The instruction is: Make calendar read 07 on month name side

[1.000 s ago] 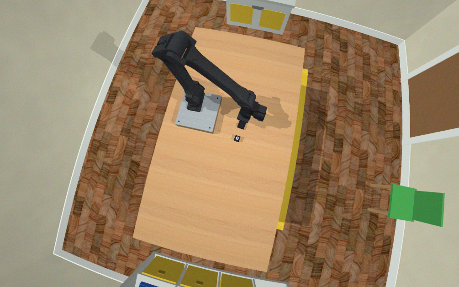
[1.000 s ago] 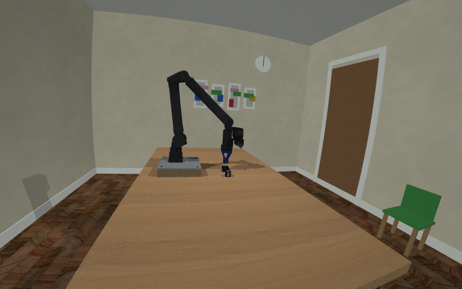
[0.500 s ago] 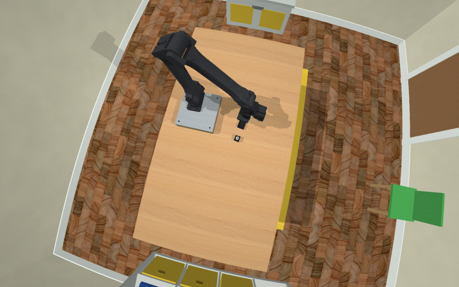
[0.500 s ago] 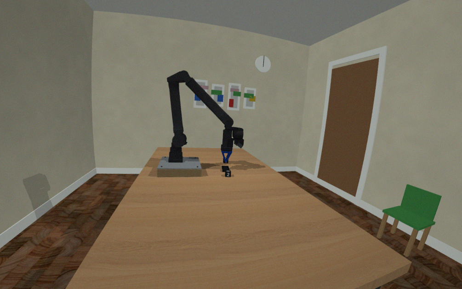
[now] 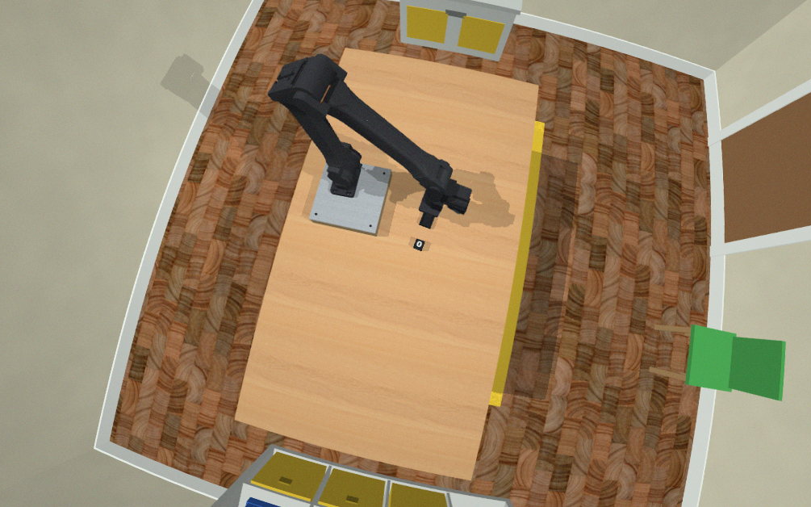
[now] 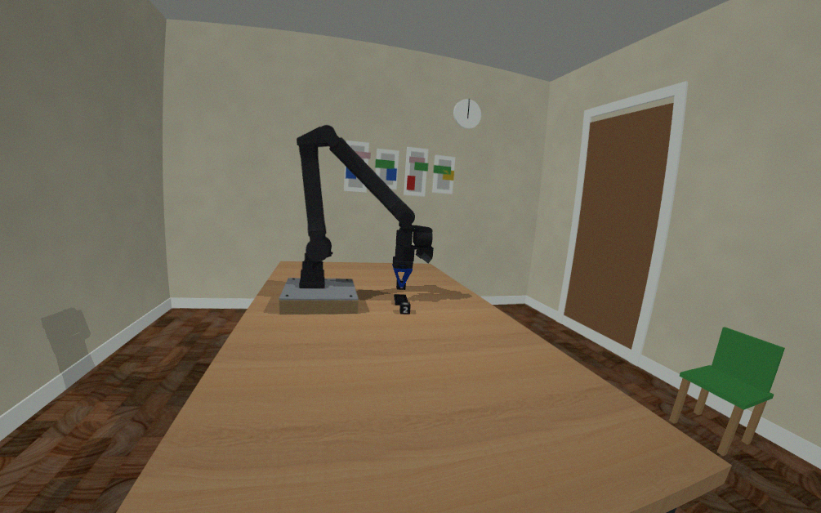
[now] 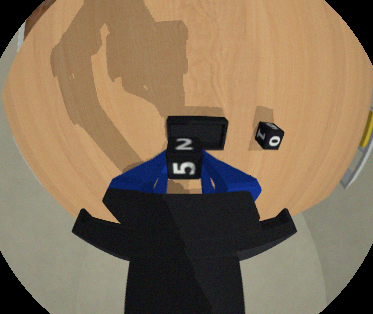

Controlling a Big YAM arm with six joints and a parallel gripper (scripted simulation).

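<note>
My gripper is now 60 mm above the black tray and 20 mm to the left of it. Also, from my hand: black cube: 130 mm to the right, 50 mm below, 20 mm behind.
</note>
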